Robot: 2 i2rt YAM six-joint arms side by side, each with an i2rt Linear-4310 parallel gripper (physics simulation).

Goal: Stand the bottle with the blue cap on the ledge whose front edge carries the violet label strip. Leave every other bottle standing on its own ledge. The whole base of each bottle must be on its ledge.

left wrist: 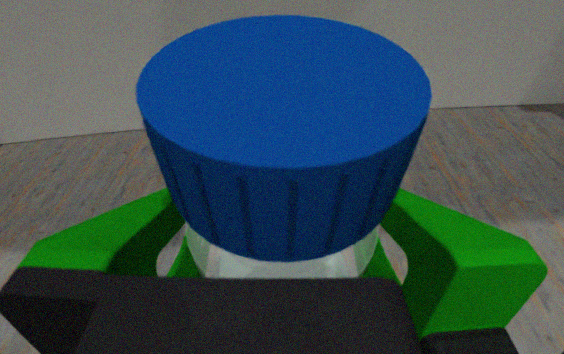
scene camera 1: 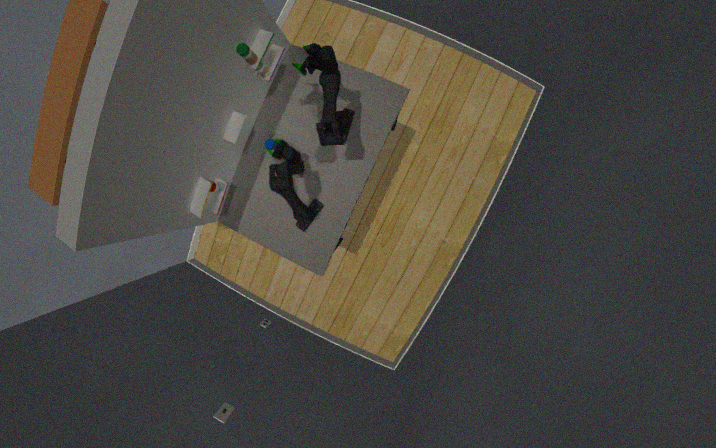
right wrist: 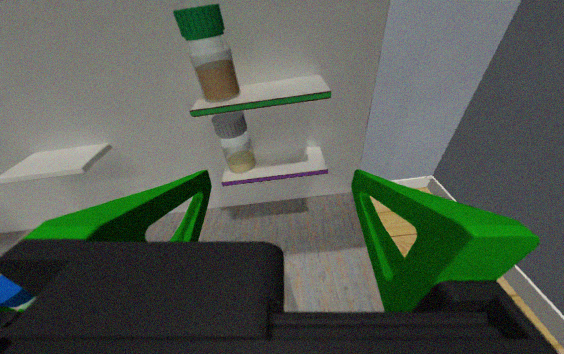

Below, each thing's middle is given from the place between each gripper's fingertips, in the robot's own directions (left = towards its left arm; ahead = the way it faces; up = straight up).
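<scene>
The green-strip ledge [right wrist: 311, 84] is 220 mm ahead of my right hand, 10 mm to the left of it and 20 mm below it. Still from my right hand, the violet-strip ledge [right wrist: 308, 159] is 220 mm ahead, 10 mm to the left and 160 mm below. The brown-capped bottle [right wrist: 210, 55] is 220 mm ahead of that right hand, 70 mm to the left and 40 mm above, and the grey-capped bottle [right wrist: 235, 142] is 230 mm ahead of it, 80 mm to the left and 100 mm below.
The blue-capped bottle [left wrist: 282, 139] is 3 cm behind my left hand and 1 cm above it. Measured from my left hand, the violet-strip ledge is 12 cm ahead, 42 cm to the right and 8 cm above; the brown-capped bottle is 12 cm ahead, 36 cm to the right and 28 cm above; and the grey-capped bottle is 13 cm ahead, 36 cm to the right and 14 cm above.
</scene>
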